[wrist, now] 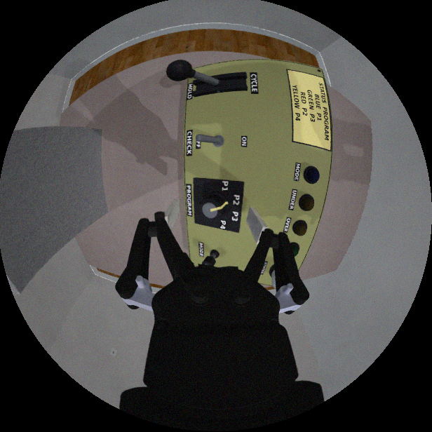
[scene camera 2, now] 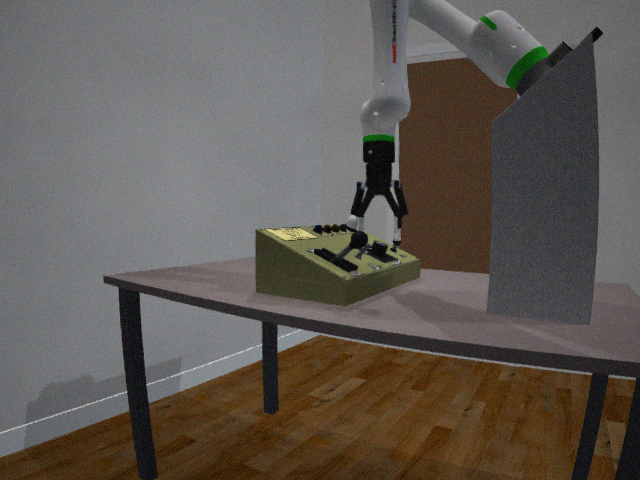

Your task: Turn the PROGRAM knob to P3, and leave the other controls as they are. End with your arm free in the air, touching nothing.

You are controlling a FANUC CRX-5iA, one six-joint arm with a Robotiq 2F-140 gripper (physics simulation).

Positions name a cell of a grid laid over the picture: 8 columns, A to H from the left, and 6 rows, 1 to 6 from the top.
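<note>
You'd see my gripper (scene camera 2: E4) there, and the wrist view has the gripper (wrist: D3) too.
</note>
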